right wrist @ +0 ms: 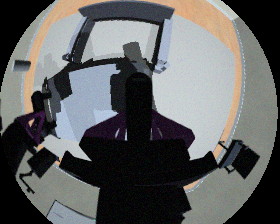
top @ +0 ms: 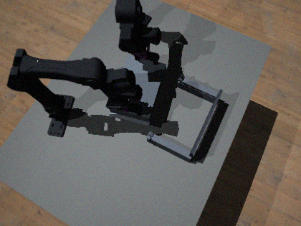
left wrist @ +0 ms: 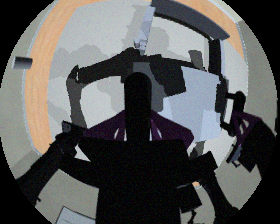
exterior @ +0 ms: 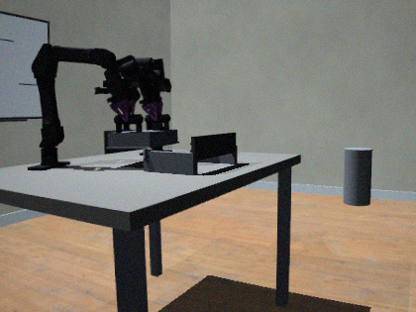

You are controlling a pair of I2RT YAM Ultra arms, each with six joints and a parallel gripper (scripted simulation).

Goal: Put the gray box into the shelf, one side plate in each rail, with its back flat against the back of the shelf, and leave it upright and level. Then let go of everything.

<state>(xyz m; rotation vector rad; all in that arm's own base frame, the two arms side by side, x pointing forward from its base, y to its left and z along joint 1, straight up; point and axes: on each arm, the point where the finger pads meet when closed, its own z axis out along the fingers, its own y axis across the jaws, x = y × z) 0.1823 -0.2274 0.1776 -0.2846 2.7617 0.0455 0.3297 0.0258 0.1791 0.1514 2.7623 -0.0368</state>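
Right now the gray box is 40 mm behind my right hand, 120 mm to the left of it and 50 mm below it.
Now: the gray box 12 cm to the right of my left hand, 5 cm below it and 4 cm ahead of it.
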